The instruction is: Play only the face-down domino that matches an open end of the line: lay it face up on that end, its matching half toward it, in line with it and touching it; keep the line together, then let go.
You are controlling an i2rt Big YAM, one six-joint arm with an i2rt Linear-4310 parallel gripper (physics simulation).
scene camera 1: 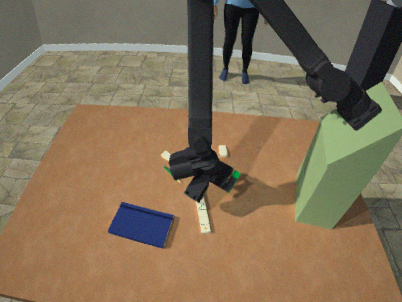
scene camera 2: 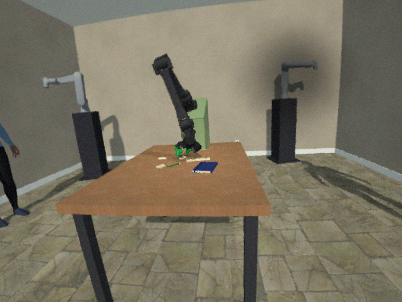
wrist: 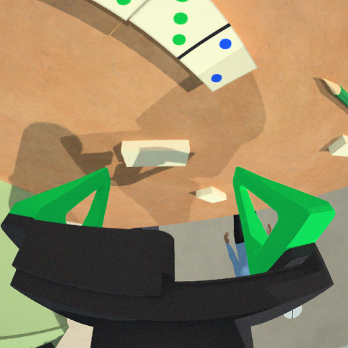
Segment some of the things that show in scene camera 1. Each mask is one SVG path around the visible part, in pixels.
A blue book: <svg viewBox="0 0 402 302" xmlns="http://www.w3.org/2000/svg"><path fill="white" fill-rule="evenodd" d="M121 202L108 229L108 233L163 249L174 215Z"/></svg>
